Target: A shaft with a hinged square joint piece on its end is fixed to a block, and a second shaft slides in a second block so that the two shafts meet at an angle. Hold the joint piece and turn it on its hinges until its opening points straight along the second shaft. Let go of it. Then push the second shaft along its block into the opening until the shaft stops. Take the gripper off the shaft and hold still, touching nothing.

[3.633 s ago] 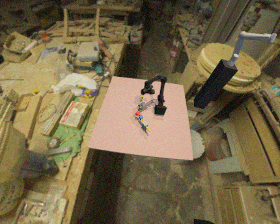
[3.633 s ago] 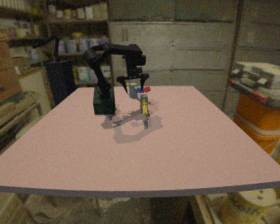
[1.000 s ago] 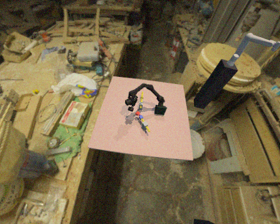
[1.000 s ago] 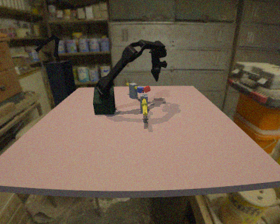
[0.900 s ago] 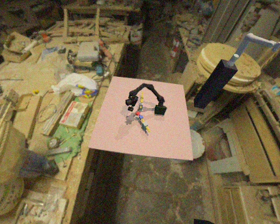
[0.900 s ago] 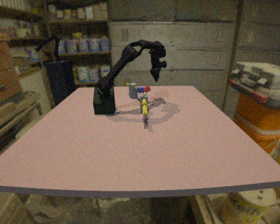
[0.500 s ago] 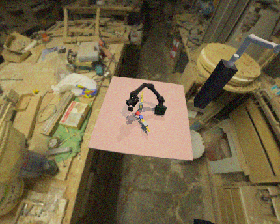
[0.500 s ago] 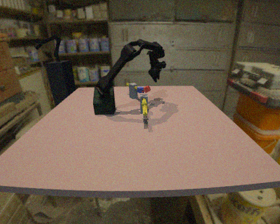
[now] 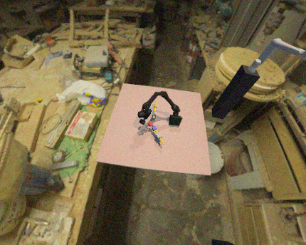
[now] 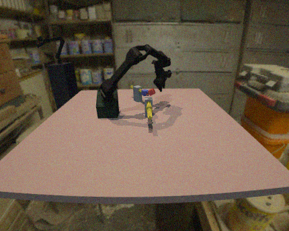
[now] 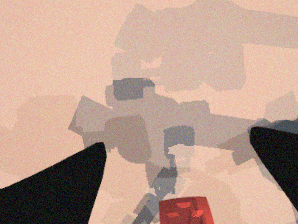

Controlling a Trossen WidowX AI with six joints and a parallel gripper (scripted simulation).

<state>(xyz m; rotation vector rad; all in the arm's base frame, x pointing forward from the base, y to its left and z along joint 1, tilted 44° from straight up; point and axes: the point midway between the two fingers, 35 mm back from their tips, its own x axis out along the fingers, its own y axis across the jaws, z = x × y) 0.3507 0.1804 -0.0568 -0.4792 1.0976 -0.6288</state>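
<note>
The red joint piece is 90 mm behind my gripper tip, 20 mm to the left of it and 20 mm below it.
</note>
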